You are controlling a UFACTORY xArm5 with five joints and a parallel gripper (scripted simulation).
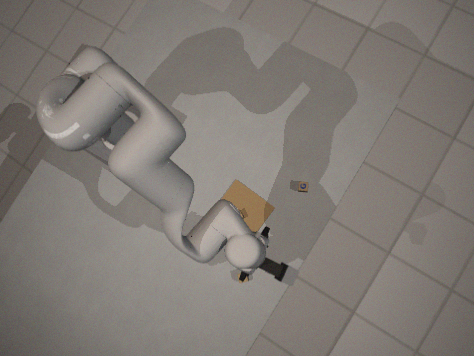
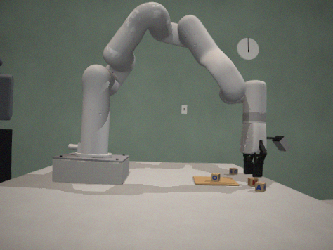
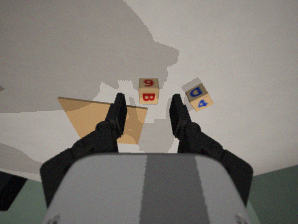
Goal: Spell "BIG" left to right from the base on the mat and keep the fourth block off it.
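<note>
The mat lies 110 mm behind my hand, 70 mm to the left of it and 50 mm below it.
</note>
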